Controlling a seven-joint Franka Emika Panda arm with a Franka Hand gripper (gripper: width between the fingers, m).
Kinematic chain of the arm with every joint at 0, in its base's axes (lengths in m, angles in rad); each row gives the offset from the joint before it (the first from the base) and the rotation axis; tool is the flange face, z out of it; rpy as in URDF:
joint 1: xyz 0 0 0.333 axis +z
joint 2: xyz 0 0 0 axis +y
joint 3: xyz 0 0 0.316 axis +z
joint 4: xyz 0.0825 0 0 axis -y
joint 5: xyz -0.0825 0 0.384 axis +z
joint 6: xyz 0 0 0 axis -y
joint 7: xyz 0.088 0 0 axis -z
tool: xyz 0 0 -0.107 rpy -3.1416 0 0
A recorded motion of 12 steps. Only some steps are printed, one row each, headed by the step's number.
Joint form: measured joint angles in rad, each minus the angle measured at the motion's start. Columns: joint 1, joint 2, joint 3, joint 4, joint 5, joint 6, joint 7.
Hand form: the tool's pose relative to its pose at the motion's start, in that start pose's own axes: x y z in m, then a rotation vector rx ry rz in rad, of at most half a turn. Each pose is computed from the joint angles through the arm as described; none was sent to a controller.
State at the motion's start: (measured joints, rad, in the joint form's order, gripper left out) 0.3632 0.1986 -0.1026 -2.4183 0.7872 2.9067 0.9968
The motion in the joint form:
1: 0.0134 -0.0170 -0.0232 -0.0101 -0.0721 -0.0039 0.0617
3: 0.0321 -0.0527 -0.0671 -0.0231 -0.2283 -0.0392 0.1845
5: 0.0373 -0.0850 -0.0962 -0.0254 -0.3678 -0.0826 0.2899
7: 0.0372 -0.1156 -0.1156 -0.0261 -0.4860 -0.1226 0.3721
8: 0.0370 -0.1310 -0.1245 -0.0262 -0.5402 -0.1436 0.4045
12: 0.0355 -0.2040 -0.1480 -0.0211 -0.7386 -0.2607 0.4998
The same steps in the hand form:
1: 0.0002 -0.0019 -0.0062 -0.0028 0.0164 -0.0013
3: 0.0005 -0.0058 -0.0184 -0.0244 0.0424 -0.0098
5: 0.0007 -0.0107 -0.0304 -0.0458 0.0674 -0.0180
7: 0.0010 -0.0142 -0.0419 -0.0628 0.0938 -0.0305
8: 0.0014 -0.0155 -0.0477 -0.0715 0.1077 -0.0405
12: -0.0004 -0.0185 -0.0740 -0.1221 0.1645 -0.1004

